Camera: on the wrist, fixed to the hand. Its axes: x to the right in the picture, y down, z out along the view.
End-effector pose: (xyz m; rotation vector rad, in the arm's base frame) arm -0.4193 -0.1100 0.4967 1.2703 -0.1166 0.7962
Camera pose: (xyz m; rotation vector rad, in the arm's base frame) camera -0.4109 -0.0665 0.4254 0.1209 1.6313 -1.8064
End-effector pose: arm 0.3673 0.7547 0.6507 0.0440 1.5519 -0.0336
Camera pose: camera 0.3054 0.6985 0.6580 2.0570 -0.1733 2.2033
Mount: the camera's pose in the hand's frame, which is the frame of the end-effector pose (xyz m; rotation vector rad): -0.0088 -0.0591 -0.0589 -0.0792 -0.1844 3.1232
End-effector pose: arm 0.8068 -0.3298 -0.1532 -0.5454 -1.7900 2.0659
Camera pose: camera 0.8449 -0.2757 -0.1016 1.2876 -0.3463 -0.3808
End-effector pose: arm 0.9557 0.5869 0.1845 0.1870 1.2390 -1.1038
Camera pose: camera 0.8735 0.6003 0.1945 1.2033 -0.2550 1.6154
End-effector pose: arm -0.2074 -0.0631 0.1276 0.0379 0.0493 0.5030
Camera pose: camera -0.1900 -0.1177 0.0663 -0.0400 0.2241 -2.6458
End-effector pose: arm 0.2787 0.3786 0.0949 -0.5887 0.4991 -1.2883
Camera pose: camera 0.1955 0.3696 0.0894 0.3988 0.5575 1.7366
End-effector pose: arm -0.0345 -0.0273 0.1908 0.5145 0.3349 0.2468
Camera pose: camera -0.0559 -0.0541 0.1142 -0.4400 0.9164 -2.7617
